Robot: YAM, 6 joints.
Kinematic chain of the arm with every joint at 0, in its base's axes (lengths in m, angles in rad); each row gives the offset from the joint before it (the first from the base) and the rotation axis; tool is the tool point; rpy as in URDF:
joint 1: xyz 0 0 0.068 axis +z
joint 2: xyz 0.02 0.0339 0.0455 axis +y
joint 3: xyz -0.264 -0.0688 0 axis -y
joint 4: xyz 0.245 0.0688 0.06 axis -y
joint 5: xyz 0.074 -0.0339 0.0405 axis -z
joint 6: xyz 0.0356 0 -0.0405 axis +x
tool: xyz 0 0 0 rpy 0 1.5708 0
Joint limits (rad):
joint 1: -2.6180..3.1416
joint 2: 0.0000..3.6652
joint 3: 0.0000..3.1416
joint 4: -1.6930..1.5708
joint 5: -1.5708..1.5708
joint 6: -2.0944..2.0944
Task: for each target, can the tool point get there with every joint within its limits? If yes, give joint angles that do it. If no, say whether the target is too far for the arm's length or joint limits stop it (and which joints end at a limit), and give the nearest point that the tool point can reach.
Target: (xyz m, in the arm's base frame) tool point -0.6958 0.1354 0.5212
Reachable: no: too far | nearest point -0.5483 0.1067 0.4323 | short by 0.175 m
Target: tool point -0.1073 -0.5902 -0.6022
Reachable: no: too far | nearest point -0.0778 -0.4282 -0.3285 | short by 0.319 m
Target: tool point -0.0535 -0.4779 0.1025
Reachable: yes | joints -1.7135 2.3447 1.6784 -0.4517 -0.4348 -0.0393
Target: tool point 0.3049 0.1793 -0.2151
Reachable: yes | joints 0.6051 3.0896 1.5315 0.0490 0.8181 -1.7102
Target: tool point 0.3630 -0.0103 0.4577
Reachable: yes | joints 0.0503 1.9202 2.4064 -1.3333 0.9293 -0.6758
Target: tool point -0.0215 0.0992 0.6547
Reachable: yes | joints 1.9901 1.4067 2.6425 -0.9437 0.6205 -0.8834
